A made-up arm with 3 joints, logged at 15 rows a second.
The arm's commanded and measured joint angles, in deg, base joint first. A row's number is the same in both.
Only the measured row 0 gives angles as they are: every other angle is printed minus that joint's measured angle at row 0.
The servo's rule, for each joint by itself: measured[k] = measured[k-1] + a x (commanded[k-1-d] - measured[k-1]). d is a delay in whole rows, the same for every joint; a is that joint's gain. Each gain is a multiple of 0.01, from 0.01 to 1. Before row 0 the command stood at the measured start. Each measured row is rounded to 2 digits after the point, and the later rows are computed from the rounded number. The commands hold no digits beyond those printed.
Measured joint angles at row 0:
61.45, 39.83, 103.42
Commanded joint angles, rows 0 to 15:
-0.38, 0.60, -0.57
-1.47, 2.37, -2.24
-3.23, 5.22, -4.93
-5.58, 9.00, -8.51
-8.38, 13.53, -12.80
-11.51, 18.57, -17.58
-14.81, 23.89, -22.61
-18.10, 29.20, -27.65
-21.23, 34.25, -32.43
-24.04, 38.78, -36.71
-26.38, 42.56, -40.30
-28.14, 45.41, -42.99
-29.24, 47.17, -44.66
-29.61, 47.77, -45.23
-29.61, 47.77, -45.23
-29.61, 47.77, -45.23
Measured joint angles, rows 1 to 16:
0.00, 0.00, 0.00
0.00, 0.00, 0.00
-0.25, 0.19, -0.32
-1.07, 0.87, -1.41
-2.52, 2.22, -3.42
-4.57, 4.32, -6.32
-7.12, 7.18, -10.01
-10.06, 10.71, -14.32
-13.24, 14.80, -19.05
-16.50, 19.26, -23.95
-19.67, 23.91, -28.78
-22.60, 28.52, -33.30
-25.13, 32.87, -37.29
-27.15, 36.76, -40.54
-28.55, 39.99, -42.89
-29.26, 42.40, -44.22
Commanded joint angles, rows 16 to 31:
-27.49, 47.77, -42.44
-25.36, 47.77, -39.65
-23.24, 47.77, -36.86
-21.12, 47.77, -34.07
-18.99, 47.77, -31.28
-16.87, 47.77, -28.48
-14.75, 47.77, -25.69
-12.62, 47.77, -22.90
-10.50, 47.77, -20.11
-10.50, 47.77, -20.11
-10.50, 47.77, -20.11
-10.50, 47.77, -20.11
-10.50, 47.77, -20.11
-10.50, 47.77, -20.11
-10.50, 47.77, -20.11
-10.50, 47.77, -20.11
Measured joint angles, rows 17 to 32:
-29.49, 44.06, -44.80
-29.57, 45.21, -45.05
-28.18, 46.00, -43.56
-26.29, 46.55, -41.33
-24.25, 46.93, -38.78
-22.15, 47.19, -36.10
-20.03, 47.37, -33.35
-17.91, 47.49, -30.57
-15.79, 47.58, -27.79
-13.67, 47.64, -25.00
-11.55, 47.68, -22.21
-10.85, 47.71, -21.01
-10.62, 47.73, -20.50
-10.54, 47.74, -20.28
-10.51, 47.75, -20.18
-10.50, 47.76, -20.14

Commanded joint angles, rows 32 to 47:
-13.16, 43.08, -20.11
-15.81, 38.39, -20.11
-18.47, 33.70, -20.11
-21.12, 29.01, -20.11
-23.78, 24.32, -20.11
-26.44, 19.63, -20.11
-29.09, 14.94, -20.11
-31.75, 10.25, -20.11
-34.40, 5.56, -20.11
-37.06, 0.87, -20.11
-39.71, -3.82, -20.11
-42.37, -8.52, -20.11
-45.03, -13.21, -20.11
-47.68, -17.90, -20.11
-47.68, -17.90, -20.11
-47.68, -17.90, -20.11
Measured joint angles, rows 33 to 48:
-10.50, 47.76, -20.12
-10.50, 47.76, -20.11
-12.28, 46.31, -20.11
-14.65, 43.85, -20.11
-17.21, 40.70, -20.11
-19.83, 37.08, -20.11
-22.48, 33.12, -20.11
-25.13, 28.94, -20.11
-27.78, 24.60, -20.11
-30.44, 20.15, -20.11
-33.09, 15.63, -20.11
-35.75, 11.05, -20.11
-38.40, 6.44, -20.11
-41.06, 1.80, -20.11
-43.72, -2.85, -20.11
-46.37, -7.52, -20.11

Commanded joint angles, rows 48 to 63:
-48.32, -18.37, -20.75
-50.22, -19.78, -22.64
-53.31, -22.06, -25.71
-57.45, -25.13, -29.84
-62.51, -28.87, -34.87
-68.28, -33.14, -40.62
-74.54, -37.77, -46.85
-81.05, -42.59, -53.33
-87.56, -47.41, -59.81
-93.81, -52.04, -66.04
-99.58, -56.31, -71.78
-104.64, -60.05, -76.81
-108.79, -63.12, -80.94
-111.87, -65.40, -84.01
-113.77, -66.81, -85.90
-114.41, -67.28, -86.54
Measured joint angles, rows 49 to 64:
-47.25, -10.74, -20.11
-47.54, -12.96, -20.11
-48.06, -14.64, -20.47
-49.51, -16.23, -21.71
-52.06, -18.04, -23.99
-55.67, -20.24, -27.32
-60.25, -22.92, -31.62
-65.63, -26.09, -36.75
-71.60, -29.71, -42.51
-77.93, -33.70, -48.68
-84.38, -37.95, -55.02
-90.70, -42.32, -61.30
-96.65, -46.66, -67.27
-102.00, -50.81, -72.71
-106.55, -54.63, -77.40
-110.11, -57.97, -81.17

